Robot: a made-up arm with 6 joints. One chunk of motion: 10 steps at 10 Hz.
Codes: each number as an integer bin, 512 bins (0 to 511) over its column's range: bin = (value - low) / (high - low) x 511, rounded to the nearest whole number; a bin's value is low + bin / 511 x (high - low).
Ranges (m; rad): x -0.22..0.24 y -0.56..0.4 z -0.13..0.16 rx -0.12..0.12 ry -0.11..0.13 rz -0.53..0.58
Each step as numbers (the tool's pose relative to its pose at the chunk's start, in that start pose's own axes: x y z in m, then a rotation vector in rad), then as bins.
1 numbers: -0.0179 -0.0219 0.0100 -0.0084 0.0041 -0.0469
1 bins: 225 286 247 238 243 222
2 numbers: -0.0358 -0.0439 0.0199 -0.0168 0.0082 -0.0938
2 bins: 205 275 264 220 252 201
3 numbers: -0.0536 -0.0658 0.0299 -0.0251 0.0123 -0.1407
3 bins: 185 263 282 202 260 179
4 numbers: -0.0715 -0.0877 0.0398 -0.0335 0.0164 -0.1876
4 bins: 165 251 299 184 269 158
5 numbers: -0.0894 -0.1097 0.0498 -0.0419 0.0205 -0.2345
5 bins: 145 240 317 166 278 136
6 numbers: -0.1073 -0.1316 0.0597 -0.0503 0.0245 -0.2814
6 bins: 125 228 334 148 286 114
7 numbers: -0.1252 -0.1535 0.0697 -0.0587 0.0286 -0.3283
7 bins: 105 216 352 131 295 93
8 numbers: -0.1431 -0.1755 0.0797 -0.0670 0.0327 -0.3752
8 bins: 85 205 370 113 304 71
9 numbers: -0.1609 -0.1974 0.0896 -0.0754 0.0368 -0.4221
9 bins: 66 193 387 95 313 50
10 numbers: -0.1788 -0.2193 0.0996 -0.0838 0.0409 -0.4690
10 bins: 46 181 405 77 321 28
